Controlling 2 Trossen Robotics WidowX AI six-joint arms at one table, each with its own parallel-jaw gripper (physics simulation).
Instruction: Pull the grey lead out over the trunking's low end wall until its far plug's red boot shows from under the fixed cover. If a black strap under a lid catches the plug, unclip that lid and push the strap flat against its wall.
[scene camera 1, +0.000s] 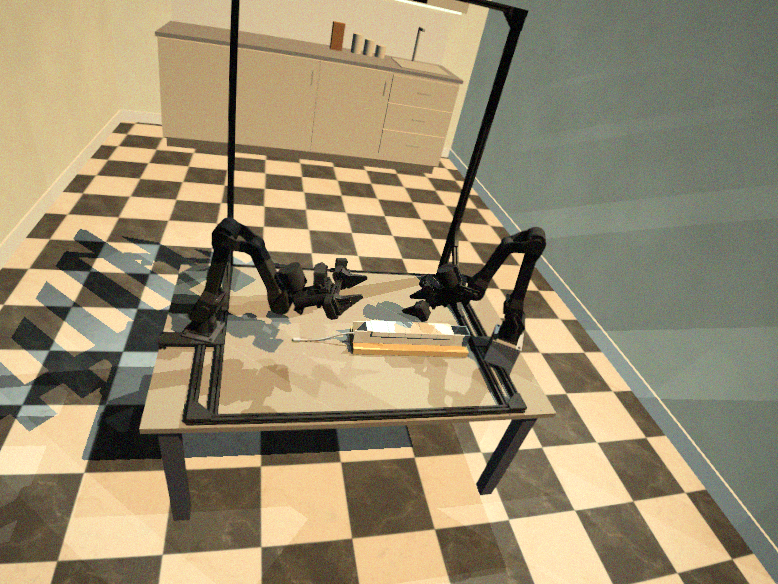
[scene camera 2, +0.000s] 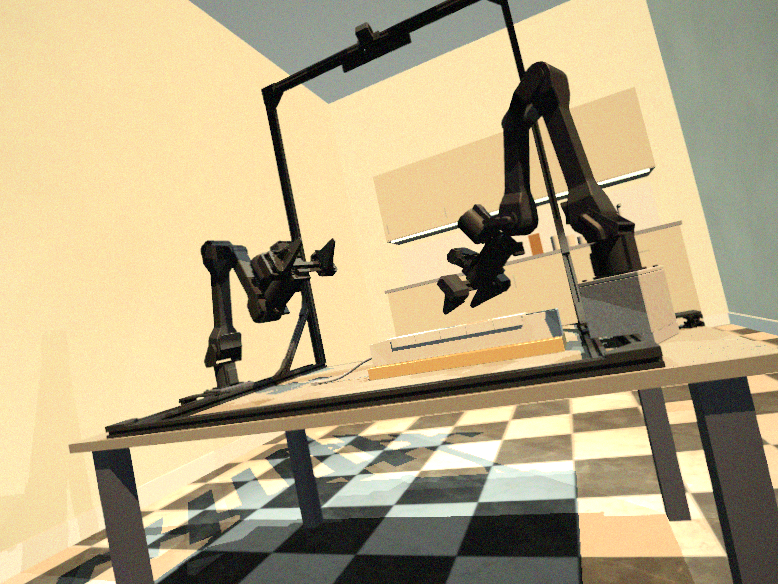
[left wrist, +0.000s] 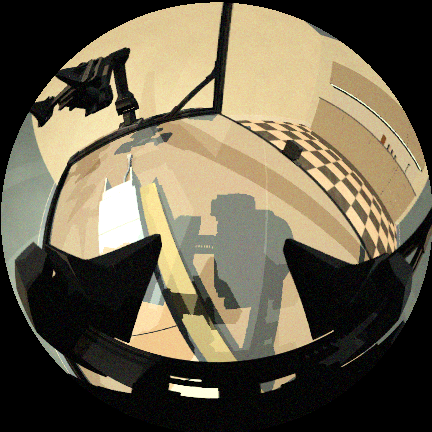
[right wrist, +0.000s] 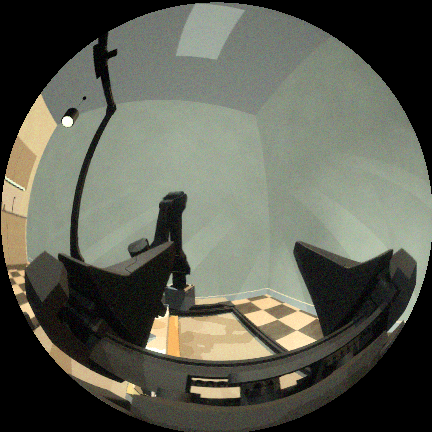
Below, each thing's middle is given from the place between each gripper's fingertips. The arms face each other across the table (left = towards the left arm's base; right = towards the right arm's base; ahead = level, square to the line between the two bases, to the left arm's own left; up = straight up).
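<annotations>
My right hand: 280 mm above the trunking (scene camera 2: 541, 333), 130 mm past, 210 mm to the right of it. Trunking from my left hand: 7 cm below, 9 cm ahead, 2 cm to the left.
</annotations>
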